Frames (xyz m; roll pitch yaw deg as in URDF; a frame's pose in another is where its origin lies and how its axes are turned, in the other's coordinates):
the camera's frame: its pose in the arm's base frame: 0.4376 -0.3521 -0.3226 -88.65 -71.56 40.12
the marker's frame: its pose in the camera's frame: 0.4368 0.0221 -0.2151 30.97 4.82 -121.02
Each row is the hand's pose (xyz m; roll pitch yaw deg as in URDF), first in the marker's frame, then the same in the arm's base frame.
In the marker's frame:
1: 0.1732 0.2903 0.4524 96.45 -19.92 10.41
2: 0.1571 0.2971 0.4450 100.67 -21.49 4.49
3: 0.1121 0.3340 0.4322 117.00 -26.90 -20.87
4: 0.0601 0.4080 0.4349 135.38 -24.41 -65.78
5: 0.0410 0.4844 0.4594 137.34 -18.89 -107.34
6: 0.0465 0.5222 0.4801 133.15 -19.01 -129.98
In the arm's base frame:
1: 0.1946 -0.1625 0.0553 -145.37 13.56 -156.71
2: 0.2060 -0.1546 0.0683 -142.90 19.20 -155.52
3: 0.2245 -0.1230 0.1153 -134.78 42.61 -151.05
4: 0.2206 -0.0676 0.1868 -95.55 79.43 -106.75
5: 0.1817 -0.0203 0.2419 18.77 58.75 23.85
6: 0.1477 -0.0016 0.2615 18.49 39.54 38.62

